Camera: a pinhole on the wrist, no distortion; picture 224 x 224 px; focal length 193.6 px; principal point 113.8 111.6 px. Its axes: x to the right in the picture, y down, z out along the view. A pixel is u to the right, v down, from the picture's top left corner.
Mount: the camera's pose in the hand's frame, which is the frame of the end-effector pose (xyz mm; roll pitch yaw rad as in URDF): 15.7 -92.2 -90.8 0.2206 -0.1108 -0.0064
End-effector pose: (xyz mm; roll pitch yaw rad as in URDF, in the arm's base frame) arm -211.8 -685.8 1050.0 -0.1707 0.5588 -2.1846
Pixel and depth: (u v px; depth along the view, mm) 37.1 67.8 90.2
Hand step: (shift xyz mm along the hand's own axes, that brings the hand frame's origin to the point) -29.3 -131.6 -11.7
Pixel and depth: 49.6 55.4 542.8
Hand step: -219.7 -363.2 381.4
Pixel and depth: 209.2 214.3 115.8
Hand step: 58.7 -57.9 41.2
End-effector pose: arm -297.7 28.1 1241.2 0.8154 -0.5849 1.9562
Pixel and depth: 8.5 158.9 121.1
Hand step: -63.5 -89.3 25.8
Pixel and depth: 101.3 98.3 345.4
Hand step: -43.8 -190.6 236.5
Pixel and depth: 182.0 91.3 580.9
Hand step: 156.7 -279.7 481.9
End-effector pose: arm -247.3 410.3 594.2 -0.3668 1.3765 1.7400
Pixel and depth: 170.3 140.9 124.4
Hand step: 37.8 -101.2 37.9
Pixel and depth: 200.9 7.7 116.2
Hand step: 56.1 -178.7 14.1
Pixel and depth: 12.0 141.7 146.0
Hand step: -77.0 -101.4 47.2
